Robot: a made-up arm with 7 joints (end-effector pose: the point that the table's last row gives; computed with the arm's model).
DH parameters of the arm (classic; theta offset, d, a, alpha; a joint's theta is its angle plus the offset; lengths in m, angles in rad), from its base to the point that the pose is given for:
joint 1: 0 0.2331 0 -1.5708
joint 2: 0 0 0 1.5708
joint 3: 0 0.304 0.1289 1.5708
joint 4: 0 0 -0.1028 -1.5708
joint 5: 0 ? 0 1.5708
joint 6: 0 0 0.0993 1.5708
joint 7: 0 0 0 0
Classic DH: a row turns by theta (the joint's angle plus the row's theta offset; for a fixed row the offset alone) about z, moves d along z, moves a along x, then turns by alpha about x.
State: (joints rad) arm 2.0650 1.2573 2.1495 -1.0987 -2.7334 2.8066 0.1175
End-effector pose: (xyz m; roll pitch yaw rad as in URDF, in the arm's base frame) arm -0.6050 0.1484 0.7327 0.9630 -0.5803 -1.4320
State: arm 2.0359 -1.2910 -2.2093 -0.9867 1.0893 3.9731 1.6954
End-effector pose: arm 0.5608 -0.4927 0.1387 2.8626 0.9770 1.5956
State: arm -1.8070 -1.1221 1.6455 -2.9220 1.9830 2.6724 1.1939
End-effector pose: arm 0.2587 -0.2661 0.2019 -2.4470 0.1665 -3.0277
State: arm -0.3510 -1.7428 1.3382 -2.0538 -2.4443 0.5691 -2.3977
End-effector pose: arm -0.0005 0.6891 0.4034 1.4943 -0.0468 -1.2484
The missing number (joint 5, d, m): 0.4784
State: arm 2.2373 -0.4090 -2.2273 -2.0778 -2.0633 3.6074 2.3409
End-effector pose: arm 0.5593 0.0550 0.2617 -2.2819 -0.3711 -0.4058
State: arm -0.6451 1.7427 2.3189 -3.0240 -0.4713 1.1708 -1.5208
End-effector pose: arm -0.0538 0.2972 0.4405 -2.9918 -0.3509 -2.2615
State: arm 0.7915 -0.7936 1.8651 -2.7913 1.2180 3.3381 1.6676
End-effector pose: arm -0.2770 0.3218 0.1534 -2.2036 -0.1155 -0.1261
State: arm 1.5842 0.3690 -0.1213 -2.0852 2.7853 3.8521 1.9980
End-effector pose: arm 0.0803 0.5120 0.1734 3.0876 0.2681 2.8812
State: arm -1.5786 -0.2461 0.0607 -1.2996 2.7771 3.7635 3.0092
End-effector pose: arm 0.0001 -0.4037 0.7913 1.7234 -1.1033 -0.2961
